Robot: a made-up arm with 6 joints.
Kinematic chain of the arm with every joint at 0, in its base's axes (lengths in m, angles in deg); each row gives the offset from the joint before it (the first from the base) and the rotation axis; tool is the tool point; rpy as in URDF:
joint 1: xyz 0 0 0.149 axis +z
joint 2: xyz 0 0 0 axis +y
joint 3: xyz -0.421 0 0.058 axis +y
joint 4: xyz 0.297 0 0.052 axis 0.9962 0 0.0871
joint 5: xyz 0 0 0 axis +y
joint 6: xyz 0.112 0 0.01 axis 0.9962 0 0.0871
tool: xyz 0 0 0 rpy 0 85 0
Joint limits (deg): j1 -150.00..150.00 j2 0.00..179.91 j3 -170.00..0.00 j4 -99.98..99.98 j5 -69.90..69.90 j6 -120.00..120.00
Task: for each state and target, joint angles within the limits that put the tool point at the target. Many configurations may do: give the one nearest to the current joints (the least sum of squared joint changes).
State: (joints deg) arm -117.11 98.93 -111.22 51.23 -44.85 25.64
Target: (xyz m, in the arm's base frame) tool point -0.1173 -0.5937 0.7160
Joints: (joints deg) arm -98.46 122.77 -146.79 44.99 -21.08 25.64
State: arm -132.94 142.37 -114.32 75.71 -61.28 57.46
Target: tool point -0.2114 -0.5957 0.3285
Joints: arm -100.06 127.49 -95.26 81.77 -69.19 57.46
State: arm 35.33 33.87 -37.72 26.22 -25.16 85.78
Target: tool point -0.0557 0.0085 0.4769
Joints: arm 7.42 8.61 -33.30 37.09 13.42 85.78
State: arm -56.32 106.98 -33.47 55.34 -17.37 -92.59
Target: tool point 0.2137 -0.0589 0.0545
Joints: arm -16.00 124.54 -17.15 55.54 1.52 -92.59
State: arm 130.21 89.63 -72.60 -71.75 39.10 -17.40
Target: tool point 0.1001 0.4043 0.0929
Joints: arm 86.11 125.76 -48.69 -69.88 43.44 -17.40
